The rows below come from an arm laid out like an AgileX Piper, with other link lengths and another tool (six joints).
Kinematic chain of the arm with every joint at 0, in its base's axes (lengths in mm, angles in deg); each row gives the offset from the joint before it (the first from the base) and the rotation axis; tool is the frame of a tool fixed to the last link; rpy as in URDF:
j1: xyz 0 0 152.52 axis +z
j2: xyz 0 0 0 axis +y
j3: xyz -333.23 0 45.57 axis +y
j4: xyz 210.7 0 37.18 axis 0.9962 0 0.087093
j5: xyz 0 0 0 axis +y
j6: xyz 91.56 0 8 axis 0.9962 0 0.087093
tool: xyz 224.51 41 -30.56 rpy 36.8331 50.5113 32.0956
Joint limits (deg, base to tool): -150..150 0..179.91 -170..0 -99.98..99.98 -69.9..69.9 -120..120
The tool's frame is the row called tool.
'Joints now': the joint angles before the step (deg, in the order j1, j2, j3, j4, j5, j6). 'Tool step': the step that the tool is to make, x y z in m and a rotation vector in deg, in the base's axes. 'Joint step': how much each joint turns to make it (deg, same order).
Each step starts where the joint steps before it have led.
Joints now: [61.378, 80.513, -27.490, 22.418, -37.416, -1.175]
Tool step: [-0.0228, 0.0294, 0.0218, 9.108, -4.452, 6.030]
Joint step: [0.362, 6.499, 6.673, -13.385, -21.540, 13.113]
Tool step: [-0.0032, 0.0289, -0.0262, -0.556, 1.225, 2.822]
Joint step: [0.086, 8.304, -1.399, -3.543, -5.547, 2.988]
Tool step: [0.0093, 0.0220, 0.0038, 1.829, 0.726, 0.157]
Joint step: [-0.011, 3.521, -4.345, -0.290, -0.308, 1.649]
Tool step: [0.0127, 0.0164, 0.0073, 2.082, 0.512, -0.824]
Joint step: [-0.001, 2.560, -3.946, 0.854, -0.109, 1.110]
